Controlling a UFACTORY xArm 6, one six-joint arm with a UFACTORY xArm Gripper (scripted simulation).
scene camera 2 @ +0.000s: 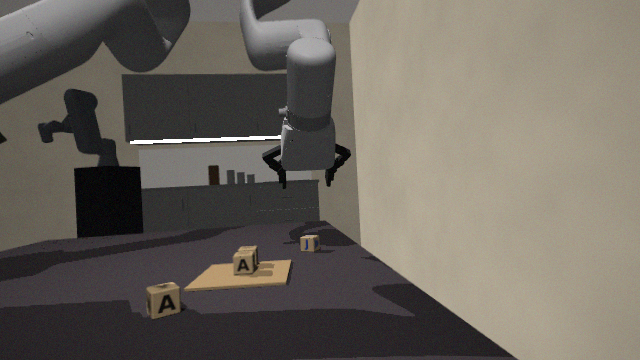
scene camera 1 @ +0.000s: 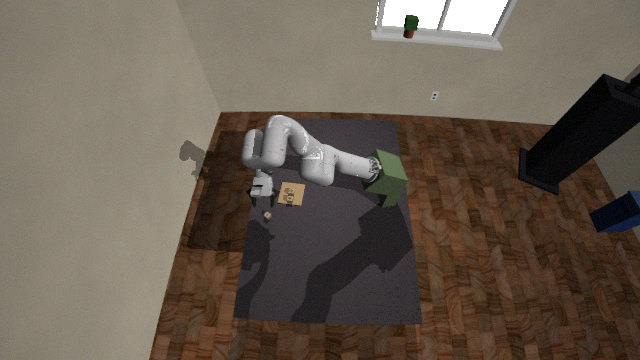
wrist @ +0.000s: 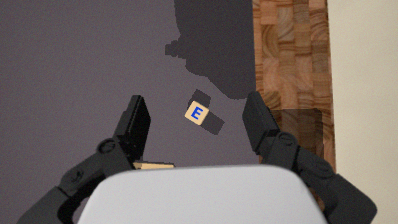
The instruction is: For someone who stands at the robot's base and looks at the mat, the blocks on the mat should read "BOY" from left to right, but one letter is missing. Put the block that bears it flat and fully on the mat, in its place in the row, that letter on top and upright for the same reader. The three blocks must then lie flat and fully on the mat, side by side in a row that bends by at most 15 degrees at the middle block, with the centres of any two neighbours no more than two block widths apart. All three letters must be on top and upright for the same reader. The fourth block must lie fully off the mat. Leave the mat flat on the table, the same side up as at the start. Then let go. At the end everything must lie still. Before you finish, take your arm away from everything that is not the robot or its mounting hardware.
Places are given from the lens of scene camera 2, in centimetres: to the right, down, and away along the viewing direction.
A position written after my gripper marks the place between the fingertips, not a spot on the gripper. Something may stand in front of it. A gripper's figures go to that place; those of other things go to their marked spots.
my gripper (scene camera 2: 306,183): -3, 1, 73
tan mat (scene camera 2: 268,273): -8, 14, 54
